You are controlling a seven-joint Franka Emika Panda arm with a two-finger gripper.
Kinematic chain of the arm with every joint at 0, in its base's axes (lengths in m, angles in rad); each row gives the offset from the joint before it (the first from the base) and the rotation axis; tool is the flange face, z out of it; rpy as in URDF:
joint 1: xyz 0 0 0.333 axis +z
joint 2: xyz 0 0 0 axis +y
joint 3: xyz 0 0 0.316 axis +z
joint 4: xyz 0.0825 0 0 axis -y
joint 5: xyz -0.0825 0 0.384 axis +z
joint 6: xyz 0 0 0 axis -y
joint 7: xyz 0.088 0 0 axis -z
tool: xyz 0 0 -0.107 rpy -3.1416 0 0
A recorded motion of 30 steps. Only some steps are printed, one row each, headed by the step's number.
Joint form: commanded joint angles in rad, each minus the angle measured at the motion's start. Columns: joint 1, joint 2, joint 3, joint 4, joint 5, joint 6, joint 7.
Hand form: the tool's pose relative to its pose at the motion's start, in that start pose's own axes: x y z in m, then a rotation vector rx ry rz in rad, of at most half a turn. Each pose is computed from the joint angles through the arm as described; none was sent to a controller.
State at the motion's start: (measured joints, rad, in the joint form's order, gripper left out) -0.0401 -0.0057 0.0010 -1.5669 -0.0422 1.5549 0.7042
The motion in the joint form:
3: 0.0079 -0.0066 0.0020 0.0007 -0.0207 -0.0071 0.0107
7: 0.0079 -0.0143 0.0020 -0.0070 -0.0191 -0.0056 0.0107
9: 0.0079 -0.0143 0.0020 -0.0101 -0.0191 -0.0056 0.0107
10: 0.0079 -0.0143 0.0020 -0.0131 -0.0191 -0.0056 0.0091
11: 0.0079 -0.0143 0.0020 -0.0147 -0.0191 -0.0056 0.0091
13: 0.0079 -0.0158 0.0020 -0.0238 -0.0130 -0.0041 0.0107
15: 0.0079 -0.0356 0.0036 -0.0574 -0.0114 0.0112 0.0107
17: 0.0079 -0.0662 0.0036 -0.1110 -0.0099 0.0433 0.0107
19: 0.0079 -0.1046 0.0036 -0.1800 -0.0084 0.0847 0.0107
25: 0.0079 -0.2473 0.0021 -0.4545 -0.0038 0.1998 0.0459
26: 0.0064 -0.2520 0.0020 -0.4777 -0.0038 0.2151 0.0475
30: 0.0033 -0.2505 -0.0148 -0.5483 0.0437 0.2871 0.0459
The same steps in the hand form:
3: -0.0040 -0.0006 -0.0036 -0.0153 0.0141 0.0016
7: -0.0058 0.0008 -0.0043 -0.0131 0.0142 0.0015
9: -0.0059 0.0008 -0.0028 -0.0152 0.0118 0.0014
10: -0.0060 0.0008 -0.0014 -0.0171 0.0096 -0.0004
11: -0.0060 0.0008 -0.0007 -0.0182 0.0084 -0.0004
13: -0.0069 0.0005 0.0027 -0.0176 -0.0002 0.0007
15: -0.0115 0.0028 0.0064 -0.0154 0.0000 -0.0017
17: -0.0173 0.0070 0.0126 -0.0084 0.0060 -0.0029
19: -0.0247 0.0125 0.0215 -0.0002 0.0133 -0.0045
25: -0.0593 0.0394 0.0713 -0.0074 -0.0025 0.0266
26: -0.0604 0.0409 0.0789 -0.0094 -0.0050 0.0290
30: -0.0578 0.0448 0.1076 0.0280 -0.0396 0.0564

